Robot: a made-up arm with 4 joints.
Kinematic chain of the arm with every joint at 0, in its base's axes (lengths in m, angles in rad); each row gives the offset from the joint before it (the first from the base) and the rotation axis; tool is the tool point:
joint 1: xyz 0 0 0.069 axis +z
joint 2: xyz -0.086 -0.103 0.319 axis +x
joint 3: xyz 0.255 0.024 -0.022 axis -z
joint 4: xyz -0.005 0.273 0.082 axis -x
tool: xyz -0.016 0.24 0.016
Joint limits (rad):
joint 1: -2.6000..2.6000
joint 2: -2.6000..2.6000
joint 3: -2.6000..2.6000
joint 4: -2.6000..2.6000
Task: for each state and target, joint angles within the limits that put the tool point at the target. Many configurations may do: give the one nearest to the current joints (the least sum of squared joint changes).
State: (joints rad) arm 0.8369 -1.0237 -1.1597 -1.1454
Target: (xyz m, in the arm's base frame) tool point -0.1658 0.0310 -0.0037
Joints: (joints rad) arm 0.9437 -1.4566 -0.5036 -0.6023
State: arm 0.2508 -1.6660 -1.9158 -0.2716
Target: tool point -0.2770 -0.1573 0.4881
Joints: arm 0.6217 -1.6715 -1.8047 -0.2102
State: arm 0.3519 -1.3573 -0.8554 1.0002
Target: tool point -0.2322 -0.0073 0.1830
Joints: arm 0.1179 -0.5452 -1.0853 0.8602
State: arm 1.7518 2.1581 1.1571 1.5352
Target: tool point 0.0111 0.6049 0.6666
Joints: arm 1.9507 2.2355 0.9965 0.6289
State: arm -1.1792 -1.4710 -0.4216 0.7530
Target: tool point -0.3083 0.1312 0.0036
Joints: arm -1.7404 -1.9703 -0.4902 0.5696
